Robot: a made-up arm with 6 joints.
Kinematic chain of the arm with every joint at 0, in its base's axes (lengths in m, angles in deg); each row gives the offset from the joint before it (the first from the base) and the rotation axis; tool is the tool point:
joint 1: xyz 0 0 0.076 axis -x
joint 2: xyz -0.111 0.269 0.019 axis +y
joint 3: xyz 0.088 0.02 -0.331 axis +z
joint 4: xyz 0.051 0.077 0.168 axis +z
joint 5: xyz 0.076 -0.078 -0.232 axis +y
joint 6: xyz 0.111 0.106 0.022 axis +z
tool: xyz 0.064 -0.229 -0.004
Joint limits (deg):
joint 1: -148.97..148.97
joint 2: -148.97..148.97
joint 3: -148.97..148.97
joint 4: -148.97..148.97
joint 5: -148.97..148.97
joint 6: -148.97..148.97
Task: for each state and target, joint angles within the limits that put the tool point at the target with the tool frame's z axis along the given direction. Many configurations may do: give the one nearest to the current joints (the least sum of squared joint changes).
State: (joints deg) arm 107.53 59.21 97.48 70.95 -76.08 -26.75
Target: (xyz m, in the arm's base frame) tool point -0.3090 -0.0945 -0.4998 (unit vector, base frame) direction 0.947 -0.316 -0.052
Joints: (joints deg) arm 77.57 28.13 96.00 83.00 -80.53 -20.07
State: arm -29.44 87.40 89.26 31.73 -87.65 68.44
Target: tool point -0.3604 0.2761 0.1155 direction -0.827 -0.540 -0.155
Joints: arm -15.64 122.70 89.38 39.32 -133.95 43.98
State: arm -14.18 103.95 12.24 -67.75 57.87 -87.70
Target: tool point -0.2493 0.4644 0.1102 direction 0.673 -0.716 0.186
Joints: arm -42.78 36.77 4.85 -72.24 25.62 -84.99
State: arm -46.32 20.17 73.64 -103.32 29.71 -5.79
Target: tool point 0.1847 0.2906 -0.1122 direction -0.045 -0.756 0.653
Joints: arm -44.52 -14.32 76.86 -98.70 12.61 3.87
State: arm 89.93 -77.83 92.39 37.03 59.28 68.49
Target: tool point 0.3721 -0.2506 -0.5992 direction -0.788 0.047 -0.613
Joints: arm 68.55 -62.87 95.99 35.50 51.73 76.42
